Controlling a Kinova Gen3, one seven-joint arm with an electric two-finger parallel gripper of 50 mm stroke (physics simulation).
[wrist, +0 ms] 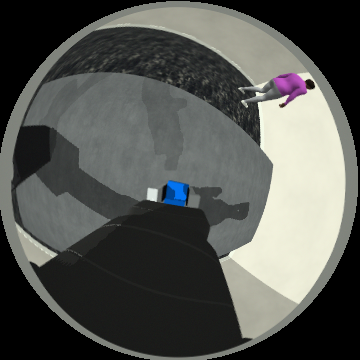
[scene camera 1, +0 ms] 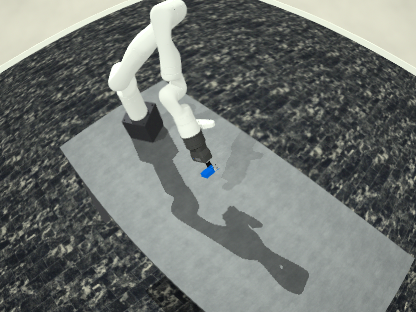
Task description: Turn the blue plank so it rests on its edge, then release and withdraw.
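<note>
The blue plank [scene camera 1: 208, 172] [wrist: 176, 192] is held between the fingers of my gripper [scene camera 1: 210, 166] [wrist: 176, 191]. In the wrist view the fingers stand on its left and right sides, and two of its faces show. In the scene view it is a small blue block below the fingertips, near the middle of the table. My gripper is shut on it, and the arm reaches down at a slant. Whether the plank touches the table is too small to tell.
The grey table [scene camera 1: 320, 235] [wrist: 115, 105] lies under the arm. The arm's black base block [scene camera 1: 143, 122] [wrist: 32, 152] stands at its far left end. Arm shadows cross the table. A person in a purple top [wrist: 290, 85] shows beyond the table in the wrist view.
</note>
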